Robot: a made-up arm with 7 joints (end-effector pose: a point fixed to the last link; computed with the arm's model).
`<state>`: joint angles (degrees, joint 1 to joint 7).
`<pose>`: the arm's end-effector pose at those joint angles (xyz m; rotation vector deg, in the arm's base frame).
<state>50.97 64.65 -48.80 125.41 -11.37 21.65 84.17</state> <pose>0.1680 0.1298 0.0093 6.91 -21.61 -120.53</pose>
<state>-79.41 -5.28 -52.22 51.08 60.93 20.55 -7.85</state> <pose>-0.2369 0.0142 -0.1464 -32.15 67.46 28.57</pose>
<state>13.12 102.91 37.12 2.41 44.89 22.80 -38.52</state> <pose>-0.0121 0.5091 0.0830 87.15 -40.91 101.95</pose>
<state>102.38 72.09 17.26 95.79 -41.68 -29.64 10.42</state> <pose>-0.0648 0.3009 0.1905 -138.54 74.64 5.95</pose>
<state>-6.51 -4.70 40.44 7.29 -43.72 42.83 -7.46</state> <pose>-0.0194 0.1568 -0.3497 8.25 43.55 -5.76</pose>
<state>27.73 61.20 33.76 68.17 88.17 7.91 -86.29</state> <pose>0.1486 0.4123 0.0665 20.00 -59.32 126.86</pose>
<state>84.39 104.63 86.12 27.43 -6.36 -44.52 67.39</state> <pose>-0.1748 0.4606 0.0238 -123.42 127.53 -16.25</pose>
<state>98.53 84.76 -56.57 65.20 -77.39 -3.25 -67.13</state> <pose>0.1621 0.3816 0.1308 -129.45 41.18 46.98</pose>
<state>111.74 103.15 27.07 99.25 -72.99 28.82 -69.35</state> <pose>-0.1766 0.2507 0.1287 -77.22 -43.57 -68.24</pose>
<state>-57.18 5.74 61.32 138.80 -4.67 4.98 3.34</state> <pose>0.0612 0.2875 -0.0397 65.67 -68.33 -17.04</pose>
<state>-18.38 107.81 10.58 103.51 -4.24 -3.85 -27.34</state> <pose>0.2110 0.2437 -0.0030 78.77 -94.73 -91.41</pose>
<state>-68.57 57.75 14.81 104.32 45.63 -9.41 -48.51</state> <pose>0.0691 0.2709 -0.1847 44.31 -53.98 8.11</pose>
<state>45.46 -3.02 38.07 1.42 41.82 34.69 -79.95</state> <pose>0.2529 0.1529 -0.2431 19.42 30.72 49.25</pose>
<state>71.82 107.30 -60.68 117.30 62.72 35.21 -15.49</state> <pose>0.1641 0.2588 0.0425 43.34 -68.33 -17.51</pose>
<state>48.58 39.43 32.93 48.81 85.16 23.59 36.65</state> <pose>0.2087 0.4121 -0.0068 -73.35 -130.27 37.70</pose>
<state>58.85 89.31 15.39 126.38 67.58 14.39 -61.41</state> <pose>0.0462 0.1845 0.1630 42.20 -163.23 35.39</pose>
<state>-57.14 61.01 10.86 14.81 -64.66 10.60 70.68</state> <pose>-0.1040 0.4741 -0.1301 -7.37 102.81 -25.92</pose>
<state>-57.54 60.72 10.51 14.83 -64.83 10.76 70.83</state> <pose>-0.1063 0.4731 -0.1304 -7.83 103.65 -25.96</pose>
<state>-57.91 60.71 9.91 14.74 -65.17 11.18 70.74</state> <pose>-0.1078 0.4729 -0.1299 -7.66 104.94 -26.21</pose>
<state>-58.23 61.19 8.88 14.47 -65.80 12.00 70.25</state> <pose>-0.1077 0.4739 -0.1278 -6.40 107.01 -26.87</pose>
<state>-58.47 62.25 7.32 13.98 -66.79 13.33 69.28</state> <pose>-0.1056 0.4764 -0.1240 -3.79 110.00 -28.05</pose>
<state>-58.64 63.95 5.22 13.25 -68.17 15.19 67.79</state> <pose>-0.1012 0.4805 -0.1179 0.33 113.94 -29.83</pose>
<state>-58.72 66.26 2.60 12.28 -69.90 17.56 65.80</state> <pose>-0.0943 0.4860 -0.1096 5.96 118.70 -32.23</pose>
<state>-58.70 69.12 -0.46 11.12 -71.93 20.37 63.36</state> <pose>-0.0849 0.4924 -0.0991 13.02 124.06 -35.25</pose>
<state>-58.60 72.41 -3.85 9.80 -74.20 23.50 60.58</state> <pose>-0.0731 0.4992 -0.0865 21.23 129.82 -38.80</pose>
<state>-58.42 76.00 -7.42 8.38 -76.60 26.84 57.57</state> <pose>-0.0592 0.5057 -0.0721 30.28 135.68 -42.73</pose>
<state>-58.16 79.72 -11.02 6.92 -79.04 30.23 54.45</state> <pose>-0.0439 0.5113 -0.0566 39.68 141.40 -46.88</pose>
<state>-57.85 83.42 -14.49 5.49 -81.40 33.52 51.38</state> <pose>-0.0278 0.5155 -0.0405 48.96 146.79 -51.00</pose>
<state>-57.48 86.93 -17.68 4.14 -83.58 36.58 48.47</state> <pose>-0.0119 0.5180 -0.0248 57.66 151.65 -54.85</pose>
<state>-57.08 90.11 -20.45 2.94 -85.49 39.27 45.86</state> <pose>0.0029 0.5190 -0.0102 65.36 155.86 -58.21</pose>
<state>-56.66 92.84 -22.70 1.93 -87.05 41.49 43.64</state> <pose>0.0158 0.5189 0.0026 -67.87 -150.66 57.57</pose>
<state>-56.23 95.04 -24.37 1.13 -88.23 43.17 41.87</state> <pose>0.0263 0.5181 0.0131 -68.77 -145.15 56.26</pose>
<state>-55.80 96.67 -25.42 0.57 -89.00 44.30 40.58</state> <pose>0.0341 0.5170 0.0209 -69.39 -141.52 55.17</pose>
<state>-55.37 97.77 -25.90 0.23 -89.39 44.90 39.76</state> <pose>0.0392 0.5161 0.0261 -69.98 -139.62 54.34</pose>
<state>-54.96 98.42 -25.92 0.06 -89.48 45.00 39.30</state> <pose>0.0421 0.5155 0.0293 -70.54 -139.11 53.81</pose>
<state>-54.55 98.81 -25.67 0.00 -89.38 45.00 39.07</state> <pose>0.0438 0.5152 0.0312 -71.33 -139.28 53.34</pose>
